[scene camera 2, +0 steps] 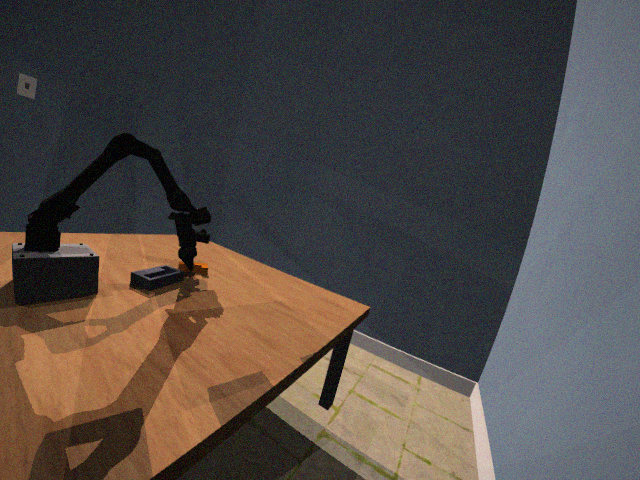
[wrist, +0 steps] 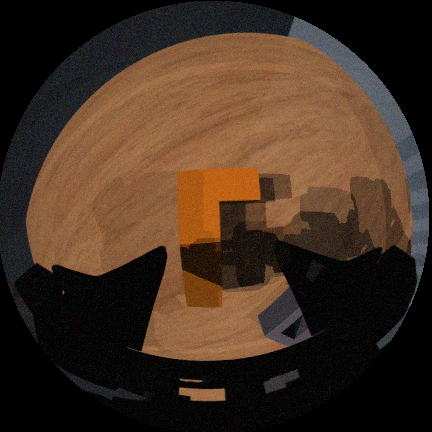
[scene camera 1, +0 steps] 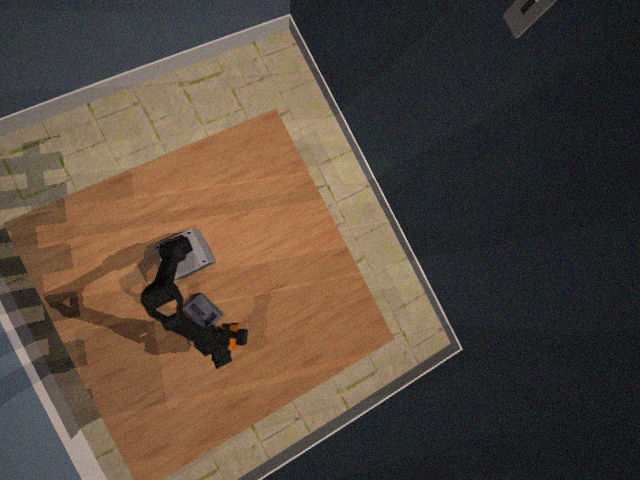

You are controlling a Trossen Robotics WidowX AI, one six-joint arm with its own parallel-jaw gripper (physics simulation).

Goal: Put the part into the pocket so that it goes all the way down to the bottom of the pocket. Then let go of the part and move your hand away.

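Frame: origin at the arm's base, x ahead, y left, z up, level; centimetres.
Seen in the pictures: gripper, fingertip midpoint: (scene camera 2: 191, 265) (wrist: 221, 249) (scene camera 1: 230, 335); arm's base, link origin: (scene camera 2: 41, 248) (scene camera 1: 182, 246).
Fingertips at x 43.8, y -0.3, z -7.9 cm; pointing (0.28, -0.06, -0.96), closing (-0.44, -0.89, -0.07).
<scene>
Pixels of each thing's top centre, then the offset from my fingertips to it. Level surfaces: height alone.
- orange L-shaped part, top centre: (wrist: 220, 244) (scene camera 2: 193, 264) (scene camera 1: 230, 337) dx +0.5, dy -0.1, dz +0.5 cm
- grey block with the pocket, top centre: (wrist: 324, 325) (scene camera 2: 159, 271) (scene camera 1: 202, 312) dx -14.9, dy -6.1, dz +1.1 cm
- wooden table, surface height: dz -2.5 cm
The orange L-shaped part (scene camera 1: 233, 344) (scene camera 2: 203, 268) (wrist: 200, 200) lies flat on the table, apart from the pocket block. My gripper (scene camera 2: 190, 266) (wrist: 221, 249) is open, low over the part, with nothing gripped. In the wrist view the part's long leg runs down between the two spread fingers, and its short leg points right at the far end. The grey block with the pocket (scene camera 1: 194, 304) (scene camera 2: 144, 282) (wrist: 278, 312) sits beside the gripper, toward the arm's base. Its pocket opening faces up. The right finger hides much of the block in the wrist view.
The arm's grey base box (scene camera 1: 200, 253) (scene camera 2: 55, 277) stands on the wooden table (scene camera 1: 289, 217) (scene camera 2: 289, 320), with the block between it and the part. Shadows of the arm fall across the table. The table's edge and a corner show at the right in scene camera 2.
</scene>
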